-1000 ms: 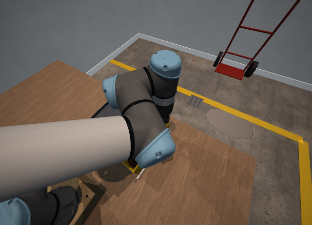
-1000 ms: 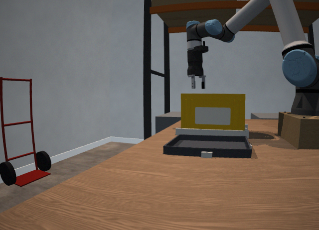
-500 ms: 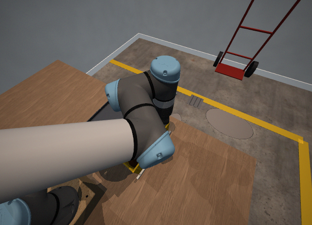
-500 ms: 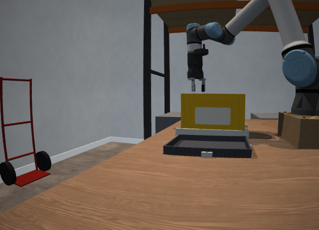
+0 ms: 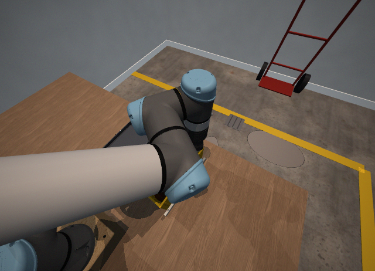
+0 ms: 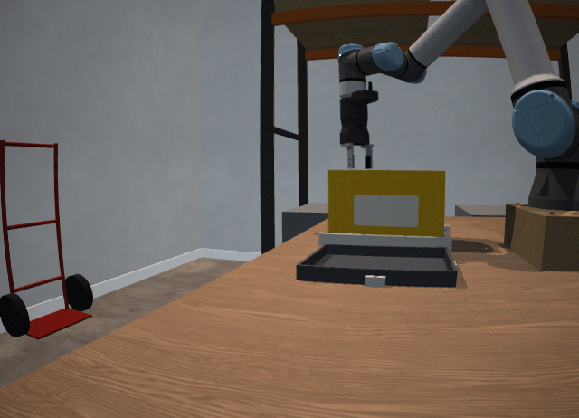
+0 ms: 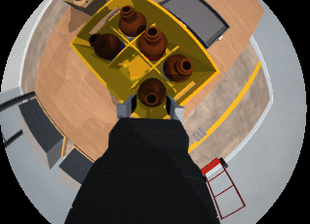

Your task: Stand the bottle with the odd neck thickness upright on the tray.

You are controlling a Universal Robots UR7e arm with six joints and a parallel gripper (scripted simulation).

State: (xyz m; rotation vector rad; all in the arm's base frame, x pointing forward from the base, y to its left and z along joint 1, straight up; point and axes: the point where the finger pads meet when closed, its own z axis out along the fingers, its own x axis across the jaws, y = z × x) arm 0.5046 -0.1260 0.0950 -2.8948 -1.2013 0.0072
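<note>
Right now my hand is 11 cm above the yellow crate, 9 cm past it and 5 cm to the right of it. From my hand the other things lie so: glass bottle (18 cm behind, 11 cm below); then dark tray (34 cm to the left, 19 cm below, 11 cm behind).
</note>
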